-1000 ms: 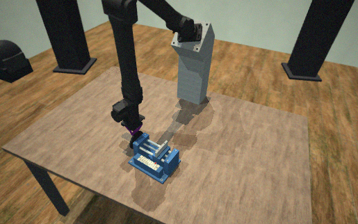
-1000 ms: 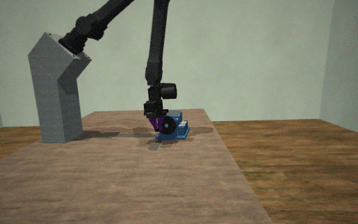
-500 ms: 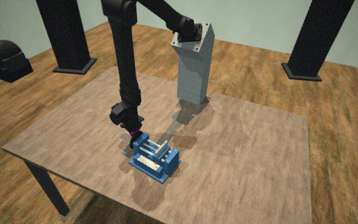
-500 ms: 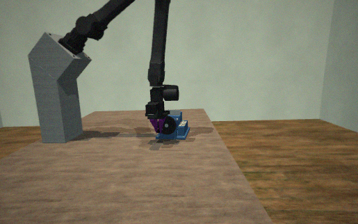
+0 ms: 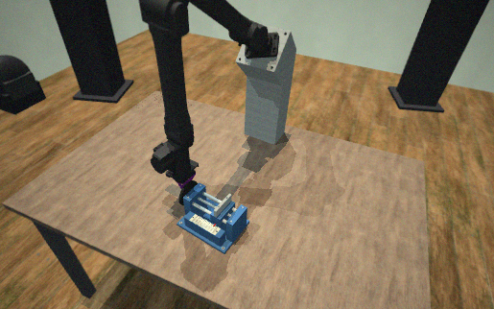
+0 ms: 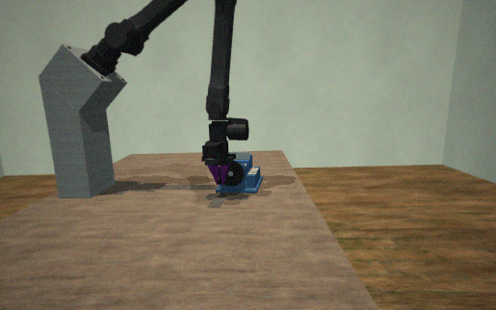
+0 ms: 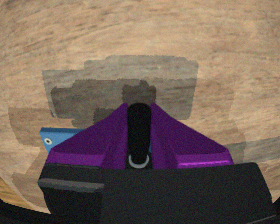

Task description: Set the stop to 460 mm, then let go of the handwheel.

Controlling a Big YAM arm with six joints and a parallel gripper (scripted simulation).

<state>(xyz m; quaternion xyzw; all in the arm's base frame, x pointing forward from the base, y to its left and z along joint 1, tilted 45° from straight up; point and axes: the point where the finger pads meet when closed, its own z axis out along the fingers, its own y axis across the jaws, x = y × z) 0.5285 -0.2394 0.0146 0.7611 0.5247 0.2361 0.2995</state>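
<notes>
Now: the dark handle 10 mm ahead of my hand and 10 mm to the left of it. Also, from my hand: black handwheel 20 mm ahead, 20 mm to the left; then stop fixture 120 mm ahead, 150 mm to the left, 30 mm above.
</notes>
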